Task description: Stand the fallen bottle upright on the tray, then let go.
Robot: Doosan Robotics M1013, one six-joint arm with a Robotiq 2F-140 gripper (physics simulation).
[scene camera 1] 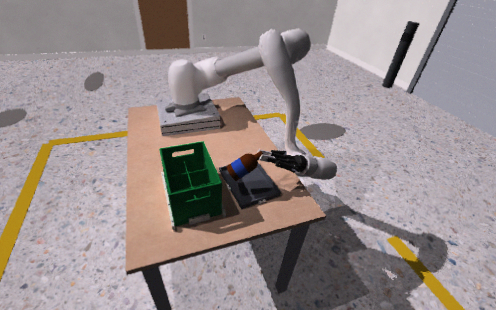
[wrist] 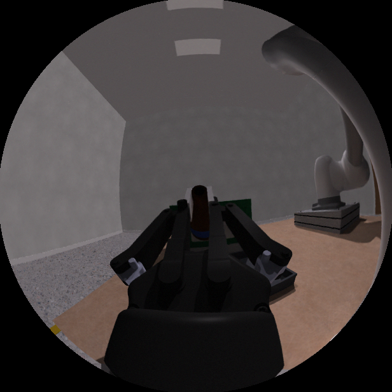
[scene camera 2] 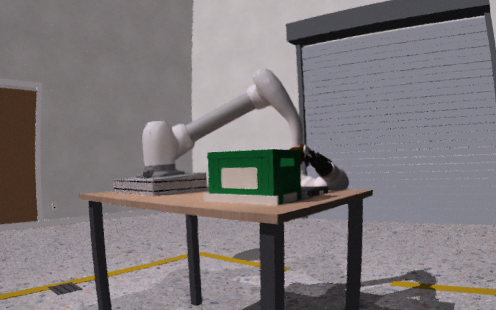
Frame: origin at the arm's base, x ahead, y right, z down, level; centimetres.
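Seen in the pictures: gripper, fingertip midpoint: (scene camera 1: pixel 259 154) (scene camera 2: pixel 301 148); arm's base, link origin: (scene camera 1: pixel 187 107) (scene camera 2: pixel 160 176).
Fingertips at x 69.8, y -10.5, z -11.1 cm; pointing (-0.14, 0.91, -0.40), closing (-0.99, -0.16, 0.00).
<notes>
Pixels of each thing's top centre, then the offset from my fingertips to it. Level surfaces: height alone.
- brown bottle with a blue label, top centre: (scene camera 1: pixel 247 153) (scene camera 2: pixel 294 144) dx -0.8, dy +5.0, dz -1.5 cm
- black tray, top centre: (scene camera 2: pixel 292 188) (scene camera 1: pixel 248 179) dx -3.7, dy +1.7, dz +16.4 cm
- green crate with compartments, top centre: (scene camera 2: pixel 253 151) (scene camera 1: pixel 188 164) dx -6.6, dy +27.7, dz +1.4 cm
- wooden table, surface height: dz +19.0 cm
A brown bottle with a blue label (scene camera 1: pixel 240 168) (scene camera 2: pixel 297 148) (wrist: pixel 200 212) is strongly tilted. Its neck points up and right toward the gripper and its base points down and left, toward the crate side of the tray. My gripper (scene camera 1: pixel 263 155) (scene camera 2: pixel 305 149) (wrist: pixel 199 194) is shut on the bottle's neck. The black tray (scene camera 1: pixel 272 190) (scene camera 2: pixel 318 190) (wrist: pixel 286 284) lies on the table below the bottle. Whether the bottle's base touches the tray cannot be told. In the scene camera 2 view the crate hides most of the bottle.
A green crate with compartments (scene camera 1: pixel 197 202) (scene camera 2: pixel 285 177) (wrist: pixel 243 210) stands directly left of the tray, close to the bottle's base. The arm's base stands on a grey block (scene camera 1: pixel 190 125) (scene camera 2: pixel 160 186) (wrist: pixel 327 218) at the far end of the wooden table (scene camera 1: pixel 145 240) (scene camera 2: pixel 175 202) (wrist: pixel 320 300).
</notes>
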